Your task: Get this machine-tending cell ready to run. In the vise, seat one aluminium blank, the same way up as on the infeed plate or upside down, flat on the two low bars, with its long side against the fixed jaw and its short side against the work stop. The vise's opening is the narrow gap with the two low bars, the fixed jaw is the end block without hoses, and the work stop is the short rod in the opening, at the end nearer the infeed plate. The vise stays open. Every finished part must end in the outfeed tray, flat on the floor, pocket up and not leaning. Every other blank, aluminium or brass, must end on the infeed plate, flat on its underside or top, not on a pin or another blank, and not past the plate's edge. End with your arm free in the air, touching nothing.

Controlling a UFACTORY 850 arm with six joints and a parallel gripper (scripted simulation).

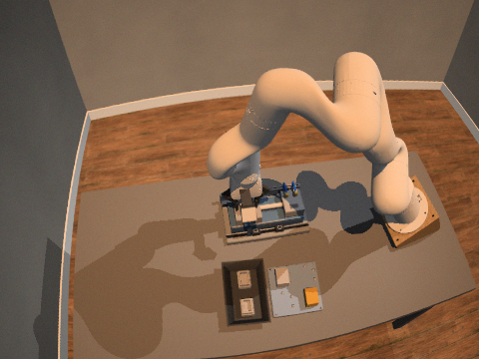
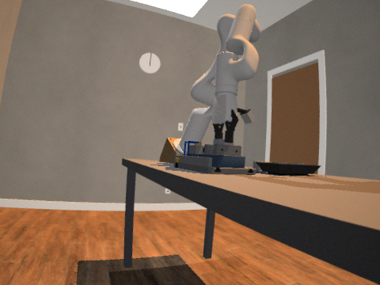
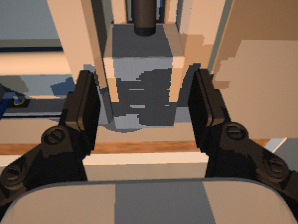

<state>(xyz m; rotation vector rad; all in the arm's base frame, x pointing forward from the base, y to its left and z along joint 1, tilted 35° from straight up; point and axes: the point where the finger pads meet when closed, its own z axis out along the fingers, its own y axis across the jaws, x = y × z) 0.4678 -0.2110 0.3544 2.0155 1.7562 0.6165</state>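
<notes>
My hand is 70 mm past the vise, 10 mm to the right of it and 80 mm above it. The rest, counted from my hand: brass blank 110 mm behind, 370 mm to the left, 100 mm below.
</notes>
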